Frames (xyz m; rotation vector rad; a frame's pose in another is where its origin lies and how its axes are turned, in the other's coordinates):
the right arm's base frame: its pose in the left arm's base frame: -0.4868 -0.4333 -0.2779 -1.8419 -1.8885 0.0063
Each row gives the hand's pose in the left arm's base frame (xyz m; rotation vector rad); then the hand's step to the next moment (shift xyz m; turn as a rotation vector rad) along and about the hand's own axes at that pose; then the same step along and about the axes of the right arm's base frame.
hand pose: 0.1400 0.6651 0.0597 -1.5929 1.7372 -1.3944
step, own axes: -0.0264 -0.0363 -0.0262 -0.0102 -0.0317 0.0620
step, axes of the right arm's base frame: 0.0488 -0.0041 -0.0175 -0.0079 0.0651 -0.0255
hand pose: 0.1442 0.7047 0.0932 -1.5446 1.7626 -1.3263
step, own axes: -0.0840 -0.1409 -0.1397 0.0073 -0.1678 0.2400
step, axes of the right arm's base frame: 0.1868 -0.0627 -0.0871 -0.0500 0.2405 -0.1596
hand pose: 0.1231 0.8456 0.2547 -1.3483 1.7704 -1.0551
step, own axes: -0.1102 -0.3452 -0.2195 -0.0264 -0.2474 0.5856
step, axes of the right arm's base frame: 0.2367 -0.1448 -0.3201 -0.1115 0.5858 -0.2218
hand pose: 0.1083 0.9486 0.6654 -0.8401 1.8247 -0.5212
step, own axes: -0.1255 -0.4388 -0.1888 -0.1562 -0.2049 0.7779
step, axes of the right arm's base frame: -0.0360 -0.1784 -0.4591 0.0103 0.7877 -0.2256
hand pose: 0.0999 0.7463 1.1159 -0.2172 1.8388 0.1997
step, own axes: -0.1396 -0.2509 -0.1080 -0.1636 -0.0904 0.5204
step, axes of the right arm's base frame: -0.1932 -0.0759 -0.2259 0.0719 0.5153 -0.1872
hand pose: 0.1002 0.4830 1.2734 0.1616 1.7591 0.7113
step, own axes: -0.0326 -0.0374 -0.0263 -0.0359 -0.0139 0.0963
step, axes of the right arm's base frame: -0.0481 -0.0124 -0.0262 0.0152 0.0942 -0.0405
